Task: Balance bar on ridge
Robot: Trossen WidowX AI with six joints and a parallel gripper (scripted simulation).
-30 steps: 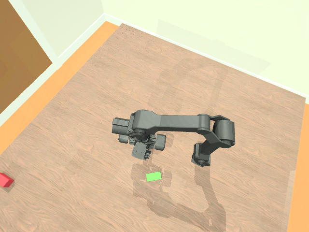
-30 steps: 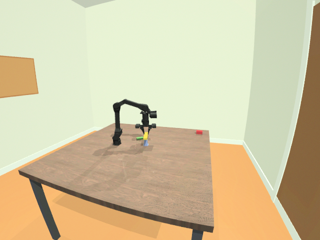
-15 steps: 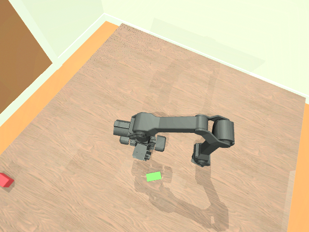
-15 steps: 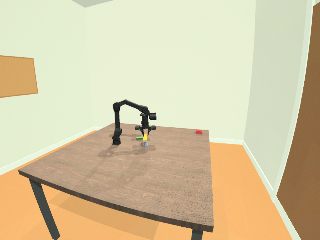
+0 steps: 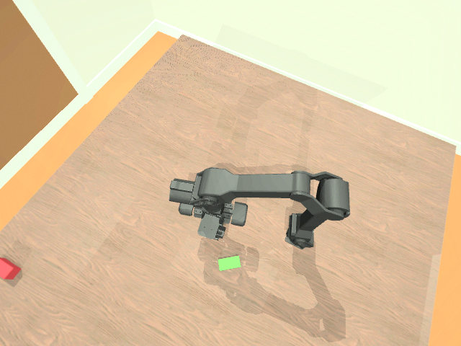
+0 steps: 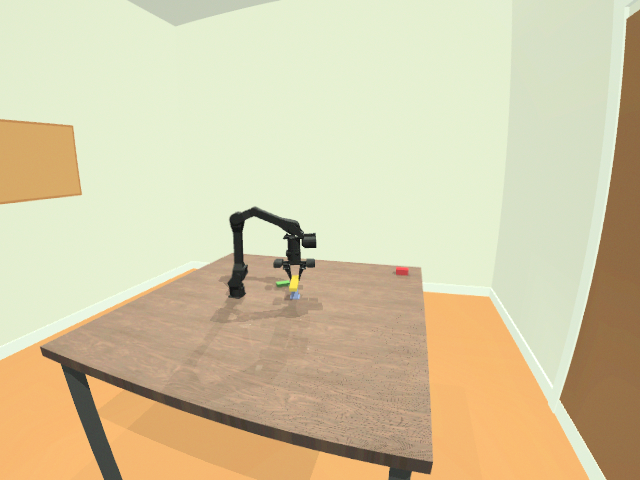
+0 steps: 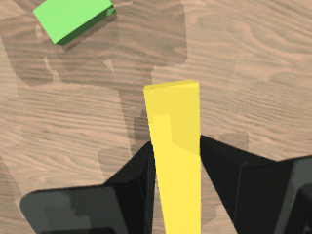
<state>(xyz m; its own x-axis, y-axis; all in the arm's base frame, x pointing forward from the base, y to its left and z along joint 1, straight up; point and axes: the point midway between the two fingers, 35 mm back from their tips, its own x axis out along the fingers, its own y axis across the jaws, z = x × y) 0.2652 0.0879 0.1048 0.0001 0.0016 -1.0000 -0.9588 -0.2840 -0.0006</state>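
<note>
The yellow bar lies 1 cm ahead of my gripper tip and 3 cm to the right of it. From my gripper tip the other things lie so: flat green block 10 cm behind, 9 cm to the left, 6 cm below; then red block 47 cm ahead, 41 cm to the left, 5 cm below.
</note>
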